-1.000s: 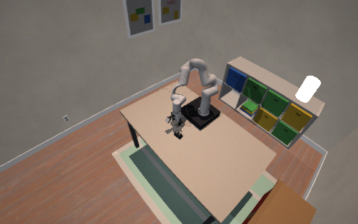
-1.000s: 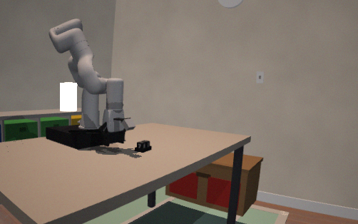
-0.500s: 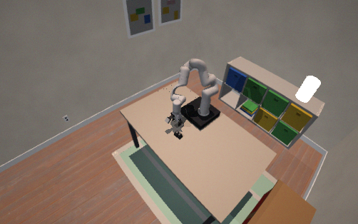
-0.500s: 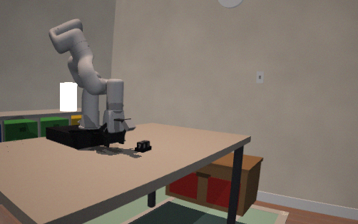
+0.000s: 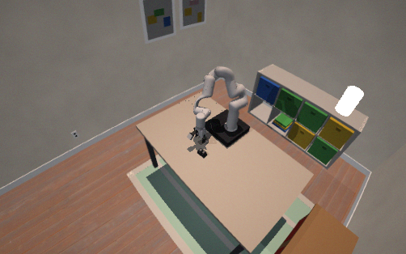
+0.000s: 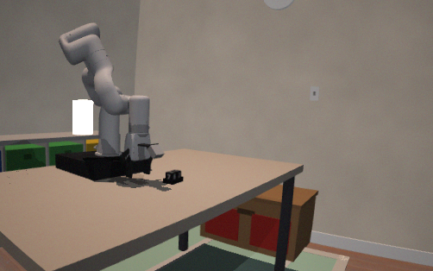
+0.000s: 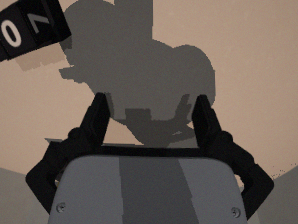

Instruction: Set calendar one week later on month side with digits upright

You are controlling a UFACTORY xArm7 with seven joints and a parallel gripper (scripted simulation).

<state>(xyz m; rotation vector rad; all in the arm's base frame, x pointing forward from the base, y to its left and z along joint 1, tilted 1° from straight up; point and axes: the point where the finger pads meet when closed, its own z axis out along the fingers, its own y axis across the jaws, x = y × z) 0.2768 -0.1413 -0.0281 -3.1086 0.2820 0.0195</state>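
Right now the dark cube is 100 mm ahead of my hand, 80 mm to the left of it and 10 mm below it.
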